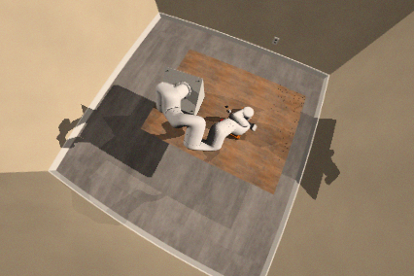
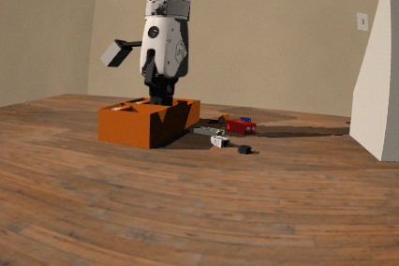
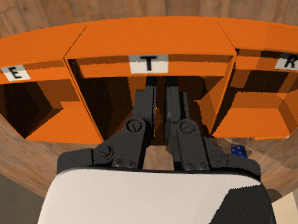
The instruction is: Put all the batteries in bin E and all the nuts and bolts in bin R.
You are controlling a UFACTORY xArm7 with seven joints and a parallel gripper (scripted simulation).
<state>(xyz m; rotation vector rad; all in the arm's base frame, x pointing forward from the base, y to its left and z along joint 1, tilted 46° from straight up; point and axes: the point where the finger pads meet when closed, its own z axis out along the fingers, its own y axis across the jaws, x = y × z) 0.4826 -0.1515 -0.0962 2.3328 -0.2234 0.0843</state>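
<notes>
The orange bin is 10 mm below my hand and 10 mm ahead of it. Round my hand: orange cylindrical battery: 120 mm to the right, 100 mm behind, 30 mm below; then red block: 140 mm behind, 30 mm to the right, 30 mm below; then pale grey block: 110 mm behind, 80 mm to the left, 30 mm below.
</notes>
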